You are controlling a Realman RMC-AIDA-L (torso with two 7-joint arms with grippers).
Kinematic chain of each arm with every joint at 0, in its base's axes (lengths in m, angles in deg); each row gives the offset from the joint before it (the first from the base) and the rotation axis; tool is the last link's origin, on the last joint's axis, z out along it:
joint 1: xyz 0 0 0.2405 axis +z
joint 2: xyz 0 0 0 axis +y
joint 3: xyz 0 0 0.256 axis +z
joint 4: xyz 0 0 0 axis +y
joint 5: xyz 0 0 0.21 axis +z
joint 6: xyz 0 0 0 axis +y
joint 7: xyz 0 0 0.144 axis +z
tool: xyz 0 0 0
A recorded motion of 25 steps. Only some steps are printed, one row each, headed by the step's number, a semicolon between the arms.
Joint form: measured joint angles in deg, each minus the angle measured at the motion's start. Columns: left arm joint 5, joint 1, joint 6, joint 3, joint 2, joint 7, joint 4; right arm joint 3, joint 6, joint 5, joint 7, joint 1, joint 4, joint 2.
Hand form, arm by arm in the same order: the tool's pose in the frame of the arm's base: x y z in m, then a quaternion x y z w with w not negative. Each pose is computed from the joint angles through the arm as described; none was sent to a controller.
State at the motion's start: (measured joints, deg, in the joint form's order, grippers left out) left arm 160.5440 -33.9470 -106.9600 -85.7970 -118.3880 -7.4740 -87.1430; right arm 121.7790 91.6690 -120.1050 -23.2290 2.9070 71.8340 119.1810
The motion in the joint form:
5: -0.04 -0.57 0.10 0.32 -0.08 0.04 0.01; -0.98 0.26 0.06 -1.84 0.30 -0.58 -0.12
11: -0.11 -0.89 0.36 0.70 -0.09 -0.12 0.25; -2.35 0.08 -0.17 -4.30 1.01 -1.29 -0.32
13: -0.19 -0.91 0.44 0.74 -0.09 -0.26 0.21; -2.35 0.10 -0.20 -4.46 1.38 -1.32 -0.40
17: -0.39 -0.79 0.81 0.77 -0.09 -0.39 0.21; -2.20 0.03 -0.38 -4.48 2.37 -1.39 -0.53
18: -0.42 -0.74 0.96 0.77 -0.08 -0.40 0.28; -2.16 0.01 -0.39 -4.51 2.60 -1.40 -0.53
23: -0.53 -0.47 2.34 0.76 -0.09 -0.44 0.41; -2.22 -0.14 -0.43 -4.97 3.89 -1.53 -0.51
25: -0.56 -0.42 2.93 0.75 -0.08 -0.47 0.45; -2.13 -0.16 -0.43 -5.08 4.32 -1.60 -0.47
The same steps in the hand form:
5: -0.1733 0.3102 0.0011 -0.76054 -0.51109 0.31061 0.25277; 0.3193 0.2290 0.0340 -0.68285 0.71699 0.10807 0.08921
11: -0.1718 0.3109 -0.0005 -0.76220 -0.50824 0.31092 0.25313; 0.3170 0.2311 0.0291 -0.70397 0.69869 0.09654 0.08326
13: -0.1714 0.3110 -0.0007 -0.76240 -0.50855 0.30976 0.25331; 0.3160 0.2330 0.0294 -0.70713 0.69557 0.09592 0.08337
17: -0.1714 0.3112 -0.0014 -0.76306 -0.50955 0.30670 0.25306; 0.3132 0.2384 0.0305 -0.71231 0.69015 0.09538 0.08492
18: -0.1718 0.3113 -0.0016 -0.76300 -0.51000 0.30605 0.25310; 0.3124 0.2397 0.0306 -0.71366 0.68868 0.09571 0.08511
23: -0.1722 0.3134 -0.0029 -0.76545 -0.51025 0.29696 0.25602; 0.3073 0.2467 0.0300 -0.72352 0.67831 0.09613 0.08466
25: -0.1720 0.3145 -0.0034 -0.76665 -0.50994 0.29285 0.25776; 0.3056 0.2489 0.0299 -0.72602 0.67553 0.09709 0.08442

